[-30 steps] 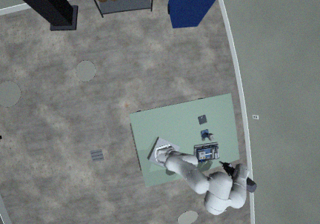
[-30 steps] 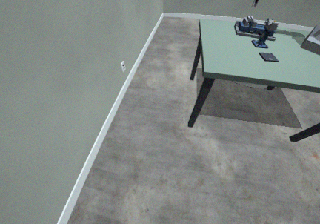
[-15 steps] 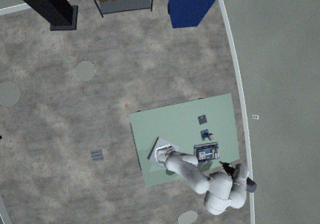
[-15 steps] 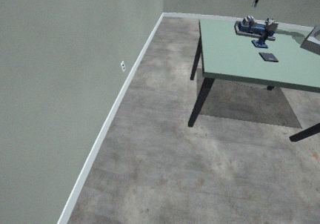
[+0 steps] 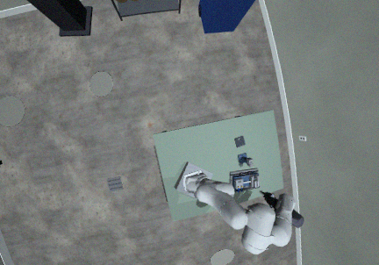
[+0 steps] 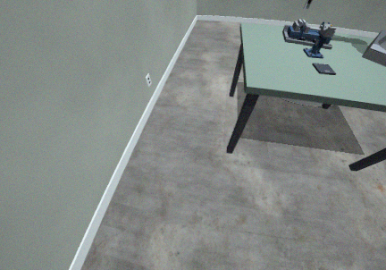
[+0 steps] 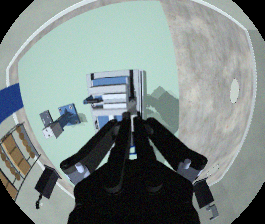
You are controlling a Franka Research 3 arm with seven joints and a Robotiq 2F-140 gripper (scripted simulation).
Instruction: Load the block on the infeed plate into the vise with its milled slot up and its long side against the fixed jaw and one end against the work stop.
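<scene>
My gripper is now 10 cm above the part and 5 cm to the right of it. From my hand the other things lie so: vise 16 cm below, 8 cm behind, 6 cm to the left.
</scene>
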